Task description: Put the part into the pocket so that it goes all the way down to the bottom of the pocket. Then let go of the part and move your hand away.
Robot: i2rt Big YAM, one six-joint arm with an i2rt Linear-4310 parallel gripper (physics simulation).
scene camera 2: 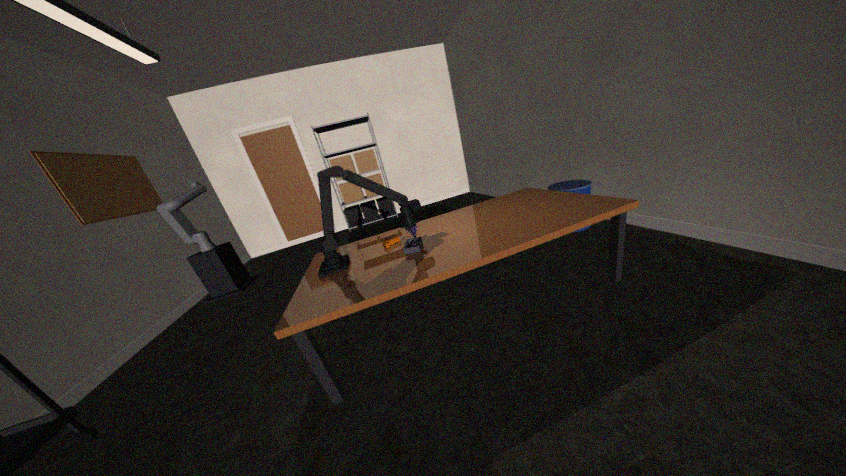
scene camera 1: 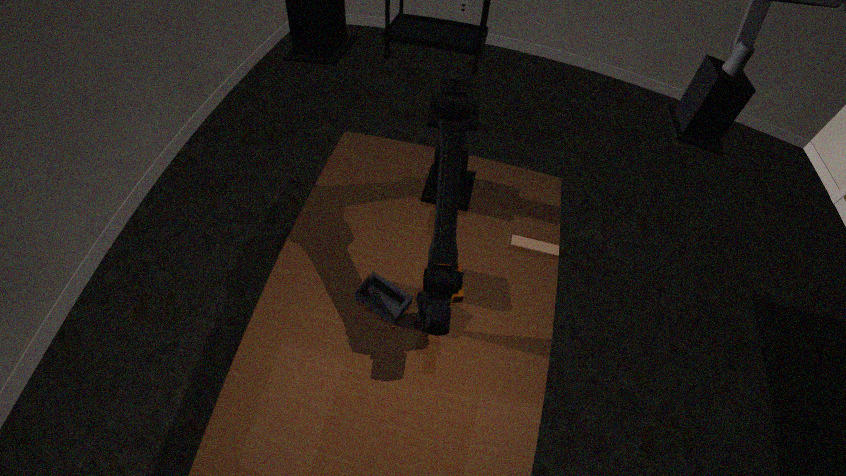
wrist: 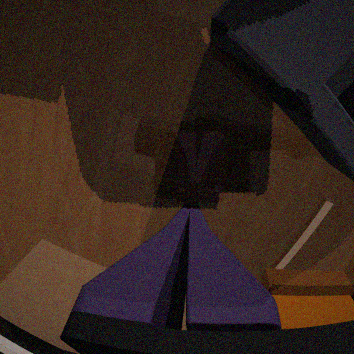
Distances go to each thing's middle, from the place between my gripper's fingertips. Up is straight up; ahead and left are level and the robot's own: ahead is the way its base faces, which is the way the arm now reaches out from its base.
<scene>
I see the orange L-shaped block (wrist: 295, 311) 15 cm behind my hand and 4 cm to the left of it. The rest, counted from my hand: blue-grey pocket block (scene camera 1: 381, 296) (13 cm to the right, 4 cm behind, 1 cm above).
</scene>
